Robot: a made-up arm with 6 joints.
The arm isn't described. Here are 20 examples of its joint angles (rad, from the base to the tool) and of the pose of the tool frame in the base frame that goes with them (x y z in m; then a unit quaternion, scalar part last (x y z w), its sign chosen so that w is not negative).
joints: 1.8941 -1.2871 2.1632 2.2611 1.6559 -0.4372
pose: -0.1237 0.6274 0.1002 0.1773 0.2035 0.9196 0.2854
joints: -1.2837 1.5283 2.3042 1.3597 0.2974 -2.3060
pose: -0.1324 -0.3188 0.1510 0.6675 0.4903 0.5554 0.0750
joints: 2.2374 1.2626 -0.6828 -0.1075 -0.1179 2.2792
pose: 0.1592 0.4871 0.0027 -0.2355 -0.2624 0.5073 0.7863
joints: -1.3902 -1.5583 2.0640 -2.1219 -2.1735 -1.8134
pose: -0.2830 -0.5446 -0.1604 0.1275 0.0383 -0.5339 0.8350
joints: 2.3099 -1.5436 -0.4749 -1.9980 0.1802 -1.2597
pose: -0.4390 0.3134 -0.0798 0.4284 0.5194 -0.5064 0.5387
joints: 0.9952 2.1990 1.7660 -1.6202 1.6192 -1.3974
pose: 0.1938 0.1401 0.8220 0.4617 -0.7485 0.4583 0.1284
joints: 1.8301 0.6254 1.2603 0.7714 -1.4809 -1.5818
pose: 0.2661 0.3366 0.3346 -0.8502 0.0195 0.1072 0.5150
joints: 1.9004 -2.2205 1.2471 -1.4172 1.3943 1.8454
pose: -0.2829 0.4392 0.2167 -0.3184 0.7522 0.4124 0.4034
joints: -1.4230 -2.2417 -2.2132 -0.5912 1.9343 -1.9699
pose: -0.1966 -0.1371 -0.1560 0.6529 0.1515 0.3312 0.6641
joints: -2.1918 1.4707 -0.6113 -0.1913 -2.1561 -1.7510
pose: 0.3510 -0.3377 -0.1847 -0.0648 -0.3314 0.0338 0.9407
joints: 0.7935 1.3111 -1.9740 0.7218 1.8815 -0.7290
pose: -0.0233 -0.0805 0.3786 0.1001 -0.7108 -0.5004 0.4841
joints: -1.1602 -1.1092 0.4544 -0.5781 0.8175 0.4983
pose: -0.0512 -0.4595 0.2751 0.4477 -0.1639 0.1544 0.8654
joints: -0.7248 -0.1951 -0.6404 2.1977 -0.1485 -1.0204
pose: 0.2468 -0.1822 0.2911 0.7837 -0.3474 0.1305 0.4981
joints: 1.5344 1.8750 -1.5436 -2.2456 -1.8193 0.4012
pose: -0.0223 0.4153 0.6276 -0.2537 -0.1255 -0.9410 0.1856
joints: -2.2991 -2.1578 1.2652 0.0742 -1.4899 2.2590
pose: -0.3599 -0.1128 -0.2272 -0.0295 0.5521 0.7970 0.2431
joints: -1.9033 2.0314 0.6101 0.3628 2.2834 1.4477
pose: 0.0858 -0.3765 -0.1249 0.5753 -0.4762 0.6609 0.0739
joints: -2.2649 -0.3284 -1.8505 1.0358 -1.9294 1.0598
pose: -0.2231 -0.2316 -0.0775 -0.1068 -0.9379 0.1336 0.3017
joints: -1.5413 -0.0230 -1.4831 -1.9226 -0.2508 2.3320
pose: 0.1131 -0.4424 0.2618 0.6917 -0.4802 -0.3317 0.4254
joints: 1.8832 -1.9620 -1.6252 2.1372 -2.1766 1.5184
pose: -0.0132 0.3430 0.2447 -0.6826 -0.0399 -0.4103 0.6034
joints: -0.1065 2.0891 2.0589 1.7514 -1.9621 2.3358
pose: -0.1082 -0.3224 0.4413 -0.3796 0.8713 -0.2371 0.2014
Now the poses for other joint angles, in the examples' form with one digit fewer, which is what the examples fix.
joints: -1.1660 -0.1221 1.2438 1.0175 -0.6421 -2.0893
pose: 0.168 -0.278 0.090 0.119 -0.024 0.389 0.913
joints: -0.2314 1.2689 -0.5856 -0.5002 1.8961 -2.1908
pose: 0.097 -0.023 0.595 0.009 -0.748 0.644 0.161
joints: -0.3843 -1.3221 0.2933 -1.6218 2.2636 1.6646
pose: -0.285 -0.324 0.430 0.591 -0.707 0.259 0.289
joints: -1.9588 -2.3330 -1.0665 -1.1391 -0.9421 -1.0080
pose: -0.366 -0.362 -0.333 0.030 -0.794 -0.559 0.238
